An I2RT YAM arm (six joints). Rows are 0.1 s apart.
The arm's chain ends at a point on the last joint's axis. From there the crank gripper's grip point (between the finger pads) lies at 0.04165 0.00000 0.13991 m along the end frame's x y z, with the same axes.
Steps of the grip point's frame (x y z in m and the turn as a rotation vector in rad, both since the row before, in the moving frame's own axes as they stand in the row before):
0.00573 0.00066 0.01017 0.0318 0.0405 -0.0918
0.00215 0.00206 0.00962 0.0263 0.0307 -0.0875
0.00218 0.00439 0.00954 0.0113 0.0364 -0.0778
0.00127 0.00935 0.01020 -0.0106 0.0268 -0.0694
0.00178 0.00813 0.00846 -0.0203 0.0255 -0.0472
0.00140 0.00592 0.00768 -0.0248 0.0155 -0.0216
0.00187 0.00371 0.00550 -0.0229 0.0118 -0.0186
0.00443 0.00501 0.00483 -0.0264 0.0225 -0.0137
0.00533 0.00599 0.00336 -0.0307 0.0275 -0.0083
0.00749 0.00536 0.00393 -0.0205 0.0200 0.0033
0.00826 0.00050 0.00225 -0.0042 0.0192 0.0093
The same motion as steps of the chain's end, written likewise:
0.00049 0.00915 0.01210 0.0318 0.0405 -0.0918
-0.00180 0.00954 0.01106 0.0263 0.0307 -0.0875
-0.00269 0.00939 0.01117 0.0113 0.0364 -0.0778
-0.00241 0.01089 0.01136 -0.0106 0.0268 -0.0694
-0.00179 0.00735 0.00958 -0.0203 0.0255 -0.0472
-0.00079 0.00338 0.00837 -0.0248 0.0155 -0.0216
0.00020 0.00130 0.00603 -0.0229 0.0118 -0.0186
0.00127 0.00192 0.00584 -0.0264 0.0225 -0.0137
0.00148 0.00208 0.00462 -0.0307 0.0275 -0.0083
0.00471 0.00236 0.00482 -0.0205 0.0200 0.0033
0.00559 -0.00049 0.00308 -0.0042 0.0192 0.0093

